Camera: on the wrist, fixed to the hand. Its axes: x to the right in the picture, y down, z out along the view.
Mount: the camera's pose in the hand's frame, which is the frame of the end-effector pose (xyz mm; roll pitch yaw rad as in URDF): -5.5 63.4 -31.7 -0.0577 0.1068 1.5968
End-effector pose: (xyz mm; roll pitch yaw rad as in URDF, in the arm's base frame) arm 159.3 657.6 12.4 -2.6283 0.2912 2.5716
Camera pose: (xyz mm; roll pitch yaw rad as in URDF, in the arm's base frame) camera 202.8 713.8 10.6 2.7558 0.3803 0.8514
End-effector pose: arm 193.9 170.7 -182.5 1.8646 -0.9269 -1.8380
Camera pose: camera 221.1 224.6 -145.0 -1.7674 -0.6053 1.5315
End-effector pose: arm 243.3 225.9 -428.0 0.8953 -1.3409 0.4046
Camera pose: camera 190.3 273.2 -426.6 -1.4684 -0.1368 2.7548
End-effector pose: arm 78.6 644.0 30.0 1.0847 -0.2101 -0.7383
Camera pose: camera 107.1 696.0 69.2 -0.4580 -0.9364 1.1734
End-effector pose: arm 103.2 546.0 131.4 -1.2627 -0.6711 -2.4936
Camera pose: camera 65.3 531.1 73.1 -1.3768 0.8997 -2.1664
